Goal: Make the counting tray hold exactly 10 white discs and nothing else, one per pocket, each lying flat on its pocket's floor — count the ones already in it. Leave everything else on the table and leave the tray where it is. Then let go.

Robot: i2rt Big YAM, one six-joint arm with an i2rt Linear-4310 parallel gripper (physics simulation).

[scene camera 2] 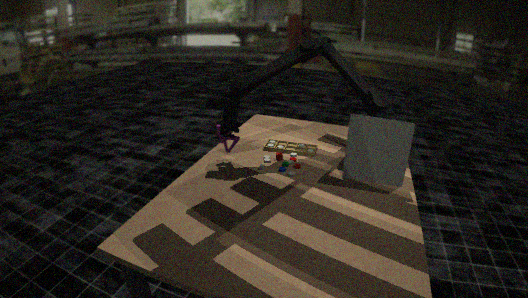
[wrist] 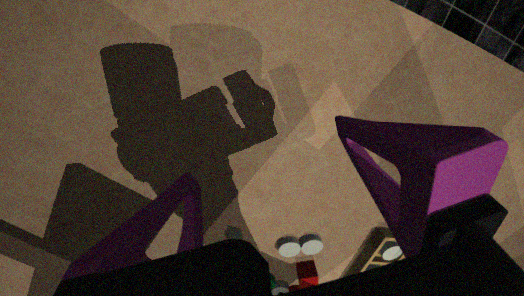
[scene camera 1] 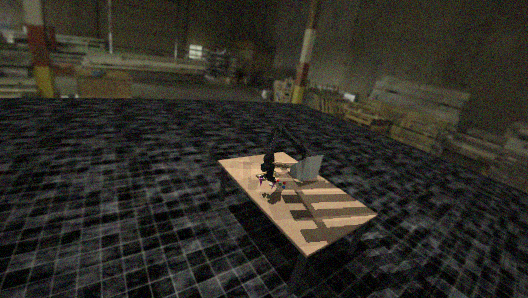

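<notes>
My gripper (scene camera 1: 267,183) (scene camera 2: 224,139) (wrist: 261,153) is open and empty, its purple fingers wide apart above the table. The pocketed counting tray (scene camera 2: 290,151) lies behind the loose pieces in the second scene view; part of it shows in the wrist view, with a white disc (wrist: 392,252) in a corner pocket. Several pale discs show in the tray in the second scene view, too blurred to count. Two white discs (wrist: 289,248) (wrist: 312,245) lie side by side on the table. Another white disc (scene camera 2: 293,156) lies near the tray. The gripper body hides much of the tray in the wrist view.
A red cube (scene camera 2: 279,156) (wrist: 307,272), a green disc (scene camera 2: 285,163), a blue disc (scene camera 2: 282,169) and a red disc (scene camera 2: 297,165) lie beside the tray. A small dark-looking piece (wrist: 233,232) lies in shadow. A large grey panel (scene camera 1: 306,168) (scene camera 2: 379,150) stands near the arm's base.
</notes>
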